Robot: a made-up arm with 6 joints. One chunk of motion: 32 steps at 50 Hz.
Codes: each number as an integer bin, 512 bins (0 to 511) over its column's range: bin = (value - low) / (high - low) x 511, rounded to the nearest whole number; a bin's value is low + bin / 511 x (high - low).
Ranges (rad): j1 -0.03..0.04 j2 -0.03..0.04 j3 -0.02..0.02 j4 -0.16..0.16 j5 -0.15..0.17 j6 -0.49..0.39
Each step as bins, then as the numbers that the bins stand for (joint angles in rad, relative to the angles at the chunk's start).
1 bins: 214 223 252 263 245 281
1 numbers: -0.0007 0.0005 -0.0003 0.0047 0.0034 -0.0061
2 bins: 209 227 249 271 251 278
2 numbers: -0.0014 0.0011 -0.0005 0.0097 0.0072 -0.0113
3 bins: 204 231 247 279 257 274
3 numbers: -0.0021 0.0016 -0.0007 0.0147 0.0109 -0.0181
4 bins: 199 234 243 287 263 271
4 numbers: -0.0027 0.0021 -0.0010 0.0197 0.0147 -0.0233
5 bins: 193 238 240 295 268 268
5 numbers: -0.0036 0.0026 -0.0012 0.0247 0.0178 -0.0285
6 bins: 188 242 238 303 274 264
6 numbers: -0.0042 0.0032 -0.0014 0.0297 0.0216 -0.0354
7 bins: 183 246 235 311 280 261
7 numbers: -0.0049 0.0037 -0.0016 0.0348 0.0253 -0.0405
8 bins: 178 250 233 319 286 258
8 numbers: -0.0056 0.0042 -0.0018 0.0398 0.0291 -0.0457
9 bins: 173 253 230 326 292 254
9 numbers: -0.0063 0.0047 -0.0020 0.0441 0.0329 -0.0526
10 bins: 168 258 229 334 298 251
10 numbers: -0.0070 0.0053 -0.0021 0.0492 0.0366 -0.0577
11 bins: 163 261 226 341 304 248
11 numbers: -0.0077 0.0058 -0.0023 0.0535 0.0404 -0.0629
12 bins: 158 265 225 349 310 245
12 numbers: -0.0084 0.0063 -0.0024 0.0586 0.0441 -0.0681
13 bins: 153 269 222 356 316 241
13 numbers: -0.0090 0.0068 -0.0026 0.0629 0.0479 -0.0750
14 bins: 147 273 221 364 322 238
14 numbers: -0.0099 0.0074 -0.0027 0.0679 0.0516 -0.0801
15 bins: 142 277 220 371 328 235
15 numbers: -0.0105 0.0079 -0.0028 0.0723 0.0554 -0.0853
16 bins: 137 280 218 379 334 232
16 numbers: -0.0112 0.0084 -0.0029 0.0773 0.0592 -0.0905
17 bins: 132 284 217 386 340 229
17 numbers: -0.0119 0.0089 -0.0030 0.0817 0.0629 -0.0956
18 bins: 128 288 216 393 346 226
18 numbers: -0.0125 0.0095 -0.0031 0.0861 0.0667 -0.1008
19 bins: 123 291 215 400 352 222
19 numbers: -0.0132 0.0099 -0.0032 0.0905 0.0704 -0.1077
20 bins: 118 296 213 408 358 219
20 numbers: -0.0138 0.0105 -0.0033 0.0955 0.0742 -0.1129
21 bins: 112 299 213 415 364 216
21 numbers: -0.0147 0.0110 -0.0033 0.0999 0.0779 -0.1180
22 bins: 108 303 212 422 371 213
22 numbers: -0.0152 0.0115 -0.0034 0.1043 0.0823 -0.1232
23 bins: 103 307 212 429 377 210
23 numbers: -0.0159 0.0121 -0.0034 0.1086 0.0861 -0.1284
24 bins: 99 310 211 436 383 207
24 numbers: -0.0164 0.0125 -0.0035 0.1130 0.0898 -0.1335
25 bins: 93 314 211 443 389 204
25 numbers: -0.0173 0.0130 -0.0035 0.1174 0.0936 -0.1387
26 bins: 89 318 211 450 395 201
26 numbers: -0.0178 0.0136 -0.0035 0.1218 0.0974 -0.1439
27 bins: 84 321 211 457 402 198
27 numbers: -0.0185 0.0140 -0.0035 0.1262 0.1017 -0.1490
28 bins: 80 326 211 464 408 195
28 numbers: -0.0190 0.0147 -0.0035 0.1306 0.1055 -0.1542
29 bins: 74 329 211 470 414 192
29 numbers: -0.0199 0.0151 -0.0035 0.1343 0.1093 -0.1594
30 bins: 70 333 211 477 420 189
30 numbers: -0.0204 0.0156 -0.0035 0.1387 0.1130 -0.1645
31 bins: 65 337 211 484 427 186
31 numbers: -0.0211 0.0162 -0.0035 0.1431 0.1174 -0.1697
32 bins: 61 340 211 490 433 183
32 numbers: -0.0216 0.0166 -0.0035 0.1468 0.1212 -0.1749
